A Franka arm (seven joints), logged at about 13 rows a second.
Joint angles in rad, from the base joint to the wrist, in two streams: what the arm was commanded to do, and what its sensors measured. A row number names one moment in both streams.
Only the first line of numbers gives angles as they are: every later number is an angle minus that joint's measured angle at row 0.
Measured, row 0: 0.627, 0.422, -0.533, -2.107, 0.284, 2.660, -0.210
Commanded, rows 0 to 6: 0.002, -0.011, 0.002, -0.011, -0.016, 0.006, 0.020; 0.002, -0.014, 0.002, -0.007, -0.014, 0.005, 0.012; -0.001, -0.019, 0.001, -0.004, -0.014, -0.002, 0.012; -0.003, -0.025, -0.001, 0.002, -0.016, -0.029, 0.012; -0.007, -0.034, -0.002, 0.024, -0.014, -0.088, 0.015; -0.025, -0.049, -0.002, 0.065, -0.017, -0.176, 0.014; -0.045, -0.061, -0.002, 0.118, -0.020, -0.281, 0.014
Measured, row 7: -0.008, -0.013, -0.005, 0.042, 0.000, -0.119, 0.003
